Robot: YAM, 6 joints.
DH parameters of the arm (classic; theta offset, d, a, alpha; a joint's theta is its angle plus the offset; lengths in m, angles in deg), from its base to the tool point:
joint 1: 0 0.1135 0.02 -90
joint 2: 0 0 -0.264 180
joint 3: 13.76 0 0.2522 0
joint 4: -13.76 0 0.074 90
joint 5: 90 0 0 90
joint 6: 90 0.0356 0 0
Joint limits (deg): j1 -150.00..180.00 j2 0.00..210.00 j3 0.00..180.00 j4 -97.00..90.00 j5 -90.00..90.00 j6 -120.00..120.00
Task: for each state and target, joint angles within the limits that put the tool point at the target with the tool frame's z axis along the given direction. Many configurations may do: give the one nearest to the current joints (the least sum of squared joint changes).
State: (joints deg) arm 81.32 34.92 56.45 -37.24 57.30 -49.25
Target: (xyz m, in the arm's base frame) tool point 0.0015 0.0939 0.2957 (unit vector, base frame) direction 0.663 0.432 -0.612
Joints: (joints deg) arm 105.71 41.57 50.64 -77.96 49.02 -49.25
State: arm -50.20 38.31 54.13 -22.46 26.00 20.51
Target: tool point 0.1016 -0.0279 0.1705 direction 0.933 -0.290 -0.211
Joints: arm -14.41 2.06 4.57 -14.72 2.79 20.51
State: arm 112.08 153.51 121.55 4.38 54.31 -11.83
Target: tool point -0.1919 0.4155 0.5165 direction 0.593 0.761 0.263
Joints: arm 118.74 124.00 142.02 16.52 62.36 -11.83
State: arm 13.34 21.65 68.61 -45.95 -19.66 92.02
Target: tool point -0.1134 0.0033 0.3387 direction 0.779 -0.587 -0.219
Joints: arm -9.73 0.13 69.76 -83.80 26.55 92.02
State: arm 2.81 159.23 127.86 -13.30 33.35 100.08
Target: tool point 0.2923 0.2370 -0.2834 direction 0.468 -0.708 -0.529
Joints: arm 43.57 200.57 128.72 -33.87 56.67 100.08
